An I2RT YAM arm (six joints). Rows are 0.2 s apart.
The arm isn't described. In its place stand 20 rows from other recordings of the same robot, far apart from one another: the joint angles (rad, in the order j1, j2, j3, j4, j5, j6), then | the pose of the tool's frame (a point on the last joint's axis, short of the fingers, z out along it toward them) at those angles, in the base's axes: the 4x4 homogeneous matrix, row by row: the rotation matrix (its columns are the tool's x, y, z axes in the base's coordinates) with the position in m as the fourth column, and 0 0 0 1 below.
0.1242 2.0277 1.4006 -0.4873 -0.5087 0.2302 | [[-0.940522 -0.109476 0.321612 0.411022], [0.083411 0.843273 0.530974 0.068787], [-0.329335 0.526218 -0.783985 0.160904], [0 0 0 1]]
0.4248 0.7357 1.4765 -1.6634 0.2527 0.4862 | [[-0.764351 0.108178 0.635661 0.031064], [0.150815 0.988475 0.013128 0.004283], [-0.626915 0.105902 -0.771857 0.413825], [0 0 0 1]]
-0.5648 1.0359 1.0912 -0.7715 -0.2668 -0.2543 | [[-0.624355 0.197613 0.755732 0.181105], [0.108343 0.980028 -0.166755 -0.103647], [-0.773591 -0.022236 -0.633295 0.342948], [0 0 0 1]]
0.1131 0.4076 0.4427 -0.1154 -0.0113 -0.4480 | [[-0.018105 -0.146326 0.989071 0.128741], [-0.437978 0.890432 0.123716 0.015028], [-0.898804 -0.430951 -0.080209 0.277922], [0 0 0 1]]
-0.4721 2.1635 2.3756 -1.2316 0.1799 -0.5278 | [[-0.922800 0.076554 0.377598 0.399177], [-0.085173 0.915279 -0.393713 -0.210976], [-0.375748 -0.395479 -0.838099 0.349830], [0 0 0 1]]
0.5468 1.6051 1.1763 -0.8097 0.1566 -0.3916 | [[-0.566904 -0.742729 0.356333 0.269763], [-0.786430 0.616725 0.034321 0.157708], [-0.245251 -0.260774 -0.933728 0.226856], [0 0 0 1]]
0.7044 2.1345 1.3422 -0.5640 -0.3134 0.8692 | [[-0.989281 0.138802 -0.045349 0.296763], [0.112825 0.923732 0.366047 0.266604], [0.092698 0.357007 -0.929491 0.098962], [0 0 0 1]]
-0.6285 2.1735 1.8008 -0.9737 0.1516 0.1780 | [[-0.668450 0.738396 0.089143 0.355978], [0.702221 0.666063 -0.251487 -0.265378], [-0.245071 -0.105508 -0.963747 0.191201], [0 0 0 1]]
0.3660 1.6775 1.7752 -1.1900 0.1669 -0.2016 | [[-0.755743 -0.441759 0.483427 0.316171], [-0.501113 0.865350 0.007373 0.114845], [-0.421591 -0.236680 -0.875353 0.362761], [0 0 0 1]]
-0.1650 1.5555 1.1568 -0.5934 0.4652 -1.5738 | [[-0.386338 -0.826970 0.408489 0.315904], [-0.841703 0.134981 -0.522797 -0.068792], [0.377200 -0.545802 -0.748211 0.249064], [0 0 0 1]]
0.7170 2.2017 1.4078 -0.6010 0.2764 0.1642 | [[-0.829622 -0.466855 0.306224 0.314844], [-0.514616 0.852133 -0.095076 0.261585], [-0.216557 -0.236465 -0.947200 0.087459], [0 0 0 1]]
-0.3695 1.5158 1.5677 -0.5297 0.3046 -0.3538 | [[-0.607644 0.407592 0.681644 0.315915], [-0.119105 0.801794 -0.585611 -0.133799], [-0.785228 -0.437030 -0.438659 0.400088], [0 0 0 1]]
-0.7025 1.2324 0.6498 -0.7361 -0.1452 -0.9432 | [[-0.929205 -0.239022 0.281861 0.153836], [-0.262749 0.963617 -0.049039 -0.123484], [-0.259885 -0.119626 -0.958201 0.172061], [0 0 0 1]]
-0.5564 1.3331 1.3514 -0.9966 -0.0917 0.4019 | [[-0.459558 0.719592 0.520570 0.224897], [0.744536 0.631696 -0.215929 -0.136035], [-0.484223 0.288351 -0.826064 0.343757], [0 0 0 1]]
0.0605 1.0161 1.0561 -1.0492 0.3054 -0.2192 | [[-0.846857 -0.083995 0.525146 0.181164], [-0.259064 0.927524 -0.269416 0.000250], [-0.464456 -0.364203 -0.807240 0.316295], [0 0 0 1]]
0.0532 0.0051 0.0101 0.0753 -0.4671 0.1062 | [[0.027105 -0.501389 0.864797 0.105141], [0.096223 0.862406 0.496987 0.021652], [-0.994991 0.069742 0.071621 0.184557], [0 0 0 1]]
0.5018 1.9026 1.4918 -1.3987 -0.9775 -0.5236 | [[-0.689201 -0.509987 -0.514699 0.277199], [-0.696983 0.272477 0.663303 0.185750], [-0.198032 0.815886 -0.543244 0.229030], [0 0 0 1]]
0.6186 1.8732 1.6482 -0.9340 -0.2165 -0.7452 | [[-0.117147 -0.974001 0.193904 0.316854], [-0.896317 0.187772 0.401694 0.234923], [-0.427660 -0.126742 -0.895010 0.269673], [0 0 0 1]]
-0.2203 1.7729 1.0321 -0.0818 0.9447 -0.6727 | [[-0.974378 0.075266 0.211949 0.343838], [-0.155974 0.452821 -0.877853 -0.106559], [-0.162047 -0.888419 -0.429479 0.181534], [0 0 0 1]]
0.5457 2.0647 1.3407 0.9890 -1.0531 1.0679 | [[-0.745231 -0.665433 -0.042766 0.374451], [0.054777 -0.125012 0.990642 0.263560], [-0.664552 0.735915 0.129614 0.252611], [0 0 0 1]]
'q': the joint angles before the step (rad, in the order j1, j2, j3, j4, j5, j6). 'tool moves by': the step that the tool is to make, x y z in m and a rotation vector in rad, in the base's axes. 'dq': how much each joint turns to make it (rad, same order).
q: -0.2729 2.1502 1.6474 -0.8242 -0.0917 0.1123
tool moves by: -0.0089 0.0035 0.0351 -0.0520 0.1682 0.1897
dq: 0.0076 0.0028 0.1582 -0.3159 0.0641 -0.1952
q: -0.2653 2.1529 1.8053 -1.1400 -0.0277 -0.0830
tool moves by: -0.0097 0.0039 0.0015 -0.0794 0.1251 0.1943
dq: 0.0117 0.0000 0.0070 -0.1036 0.1026 -0.1862
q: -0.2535 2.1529 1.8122 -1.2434 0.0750 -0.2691
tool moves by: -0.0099 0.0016 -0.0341 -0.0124 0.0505 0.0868
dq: 0.0001 0.0003 -0.1378 0.0998 0.0275 -0.0862
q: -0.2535 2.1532 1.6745 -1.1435 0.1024 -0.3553
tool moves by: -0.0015 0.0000 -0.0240 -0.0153 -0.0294 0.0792
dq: -0.0001 0.0043 -0.0920 0.1371 0.0099 -0.0794
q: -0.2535 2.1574 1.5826 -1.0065 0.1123 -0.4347
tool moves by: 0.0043 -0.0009 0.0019 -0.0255 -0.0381 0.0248
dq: 0.0018 -0.0047 -0.0001 0.0415 0.0149 -0.0234
